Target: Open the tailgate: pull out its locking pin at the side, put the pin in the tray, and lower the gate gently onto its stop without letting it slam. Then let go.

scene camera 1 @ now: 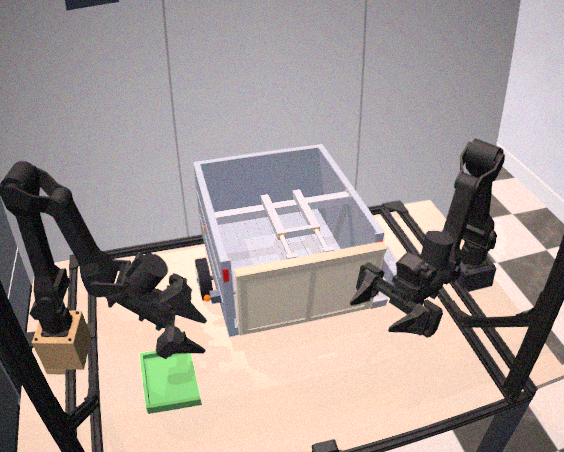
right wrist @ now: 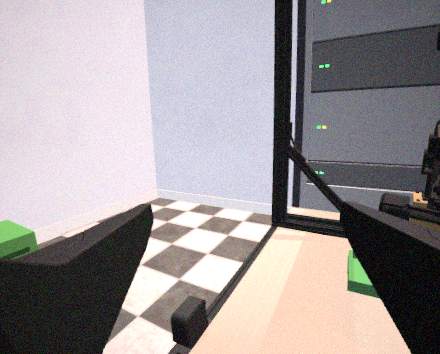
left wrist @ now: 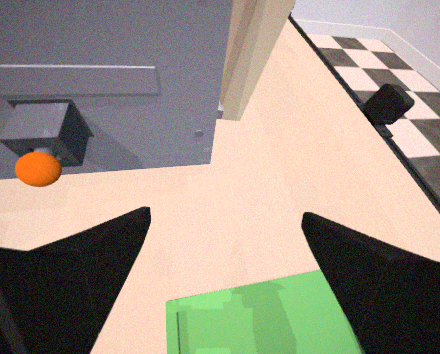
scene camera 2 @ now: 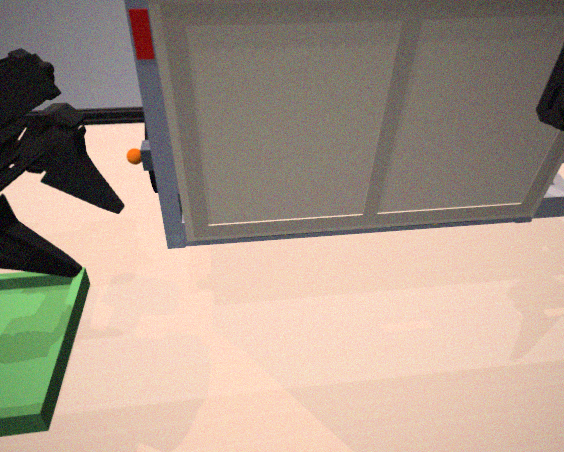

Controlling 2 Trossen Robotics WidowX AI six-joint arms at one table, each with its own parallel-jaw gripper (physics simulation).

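Where they show: left gripper, fingertip midpoint: [scene camera 1: 205, 336] [left wrist: 227, 216] [scene camera 2: 102, 238]; right gripper, fingertip midpoint: [scene camera 1: 369, 316] [right wrist: 245, 211]; left arm's base, link origin: [scene camera 1: 57, 326]; right arm's base, link origin: [scene camera 1: 472, 259].
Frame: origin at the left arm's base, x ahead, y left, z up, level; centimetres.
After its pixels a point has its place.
Note:
The locking pin's orange ball knob [scene camera 1: 206, 298] {x 33.7, y 6.5, z 1.2 cm} [scene camera 2: 134, 156] {x 34.0, y 6.4, z 1.1 cm} [left wrist: 38, 169] {x 33.5, y 6.6, z 1.3 cm} sticks out of a grey block on the trailer's left side; its shaft is mostly hidden. The tan tailgate [scene camera 1: 272, 300] {x 47.5, y -2.5, z 8.5 cm} [scene camera 2: 295, 125] {x 48.9, y -2.3, z 8.7 cm} [left wrist: 250, 65] {x 40.5, y -2.1, z 2.8 cm} stands upright, closed. The green tray [scene camera 1: 175, 406] {x 26.5, y -14.3, z -9.7 cm} [scene camera 2: 67, 350] {x 30.5, y -6.6, z -10.3 cm} [left wrist: 172, 325] {x 27.4, y 1.3, z -8.7 cm} [right wrist: 361, 287] {x 31.5, y -11.1, z -9.6 cm} lies at the front left and holds no pin. My left gripper [scene camera 1: 204, 336] {x 33.3, y -1.6, z -2.2 cm} [scene camera 2: 101, 242] {x 33.3, y -1.6, z -2.2 cm} [left wrist: 227, 216] {x 33.3, y -1.6, z -2.2 cm} is open and empty, above the tray's back edge, in front of the knob and apart from it. My right gripper [scene camera 1: 371, 316] {x 64.1, y -13.5, z 13.8 cm} [right wrist: 245, 211] {x 64.1, y -13.5, z 13.8 cm} is open and empty before the gate's right end.
The grey trailer box [scene camera 1: 226, 305] {x 38.4, y -0.4, z 5.6 cm} [left wrist: 190, 35] {x 37.9, y 1.0, z 4.9 cm} stands at the middle back, with white bars [scene camera 1: 298, 231] {x 53.4, y 7.2, z 17.6 cm} inside and a black wheel [scene camera 1: 203, 277] {x 32.3, y 17.1, z -2.0 cm} at its left. A black frame [scene camera 1: 92, 320] {x 4.2, y 10.6, z -9.0 cm} [right wrist: 282, 100] {x 14.1, y -35.1, z 24.2 cm} borders the table. A green block [right wrist: 15, 237] shows at the right wrist view's left edge.

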